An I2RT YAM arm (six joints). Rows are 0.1 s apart.
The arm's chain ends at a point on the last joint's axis. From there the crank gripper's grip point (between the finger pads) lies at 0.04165 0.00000 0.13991 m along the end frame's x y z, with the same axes.
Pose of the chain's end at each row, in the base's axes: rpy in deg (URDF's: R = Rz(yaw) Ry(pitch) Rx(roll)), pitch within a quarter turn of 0, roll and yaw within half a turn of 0; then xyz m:
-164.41, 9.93, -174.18, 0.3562, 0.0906, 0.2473
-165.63, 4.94, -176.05, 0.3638, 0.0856, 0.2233
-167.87, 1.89, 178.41, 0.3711, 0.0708, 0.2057
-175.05, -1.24, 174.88, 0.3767, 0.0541, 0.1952
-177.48, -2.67, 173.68, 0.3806, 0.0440, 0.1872
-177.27, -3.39, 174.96, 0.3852, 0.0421, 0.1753
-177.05, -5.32, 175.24, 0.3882, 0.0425, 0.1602
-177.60, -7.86, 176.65, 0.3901, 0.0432, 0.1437
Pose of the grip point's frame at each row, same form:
-164.41, 9.93, -174.18, 0.3423, 0.0514, 0.1074
-165.63, 4.94, -176.05, 0.3364, 0.0489, 0.0847
-167.87, 1.89, 178.41, 0.3332, 0.0424, 0.0676
-175.05, -1.24, 174.88, 0.3311, 0.0461, 0.0567
-177.48, -2.67, 173.68, 0.3321, 0.0432, 0.0495
-177.27, -3.39, 174.96, 0.3350, 0.0398, 0.0383
-177.05, -5.32, 175.24, 0.3334, 0.0398, 0.0249
-177.60, -7.86, 176.65, 0.3295, 0.0409, 0.0109

